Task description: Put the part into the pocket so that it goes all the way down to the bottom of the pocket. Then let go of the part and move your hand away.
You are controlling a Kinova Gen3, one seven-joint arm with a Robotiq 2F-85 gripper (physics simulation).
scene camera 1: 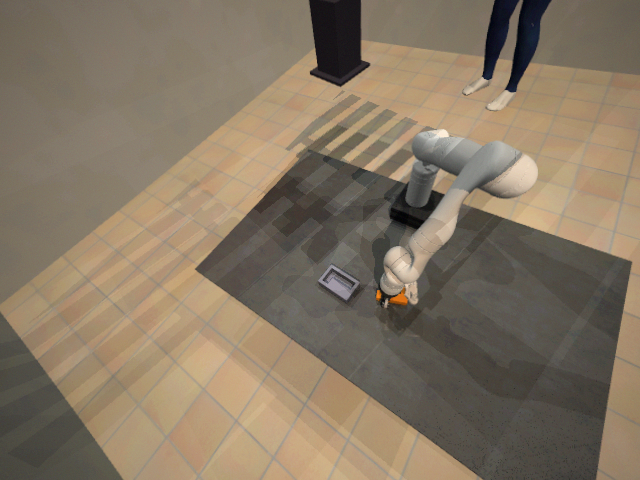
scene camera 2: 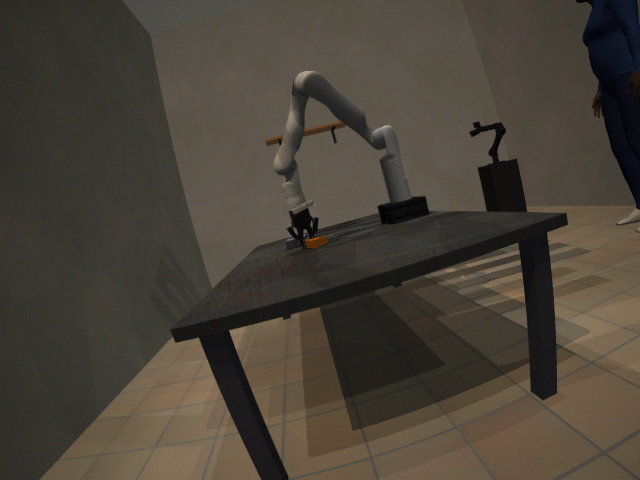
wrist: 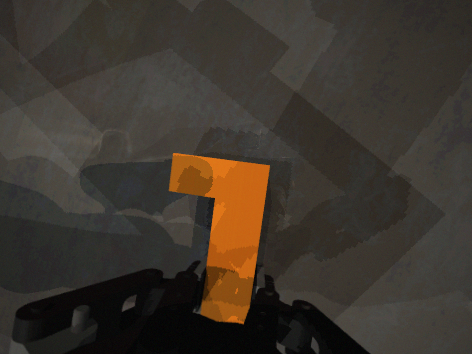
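Where they show: gripper, fingertip midpoint: (scene camera 1: 383, 297) (scene camera 2: 309, 246) (wrist: 232, 273); arm's base at its link origin: (scene camera 1: 416, 198) (scene camera 2: 400, 200).
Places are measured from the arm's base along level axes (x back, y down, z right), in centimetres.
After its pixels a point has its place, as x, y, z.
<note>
The orange L-shaped part (scene camera 1: 400, 298) {-38.6, 4.9, -21.0} (scene camera 2: 317, 241) {-36.8, 5.8, -22.8} (wrist: 237, 215) {-38.8, 4.9, -20.3} lies flat at or very near the table top. My gripper (scene camera 1: 386, 299) {-41.4, 7.7, -15.8} (scene camera 2: 304, 244) {-41.4, 7.7, -15.8} (wrist: 232, 273) {-41.4, 7.7, -15.8} points down and is shut on the end of the part's long arm, with one finger on each side. In the wrist view the part's short arm is at the far end and points left. The grey block with the pocket (scene camera 1: 339, 287) {-50.6, 4.3, -1.8} (scene camera 2: 290, 243) {-50.6, 5.6, -7.1} is left of the part in scene camera 1, apart from it. Its pocket opens upward. The block does not show in the wrist view.
The dark table (scene camera 1: 465, 335) {-33.6, 7.9, -44.0} (scene camera 2: 361, 258) {-21.9, 7.9, -61.4} carries the arm's black base (scene camera 1: 400, 212) {-9.3, 1.2, 1.2} (scene camera 2: 403, 209) {-1.2, 3.2, -9.8} behind the part. A black pedestal (scene camera 1: 338, 41) (scene camera 2: 502, 183) and a standing person (scene camera 1: 527, 46) (scene camera 2: 612, 56) are off the table.
</note>
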